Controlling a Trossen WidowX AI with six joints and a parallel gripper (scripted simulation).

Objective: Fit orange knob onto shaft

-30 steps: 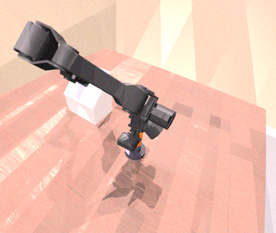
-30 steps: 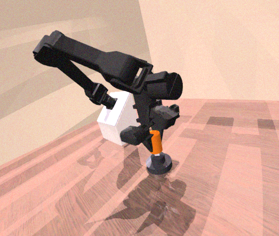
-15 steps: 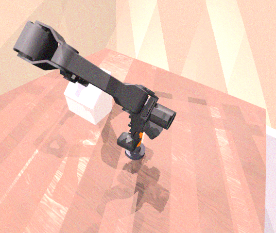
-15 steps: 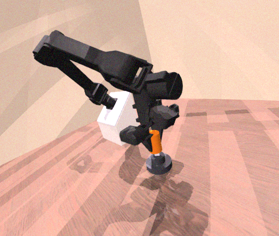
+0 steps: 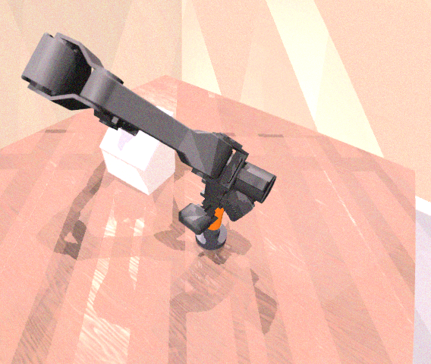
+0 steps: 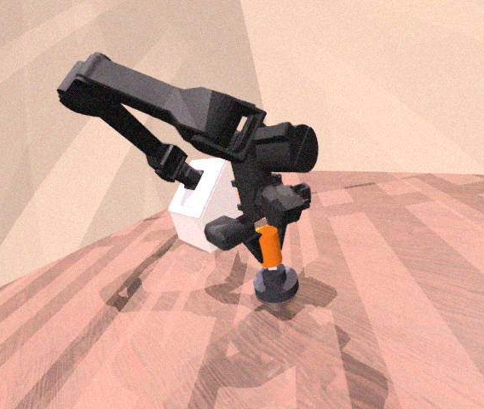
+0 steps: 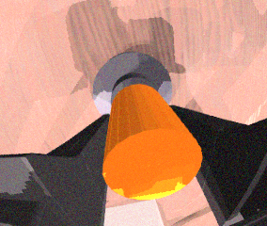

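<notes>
My gripper tip is 30 mm below the orange knob. From my gripper tip the other things lie so: round pedestal 40 mm below.
</notes>
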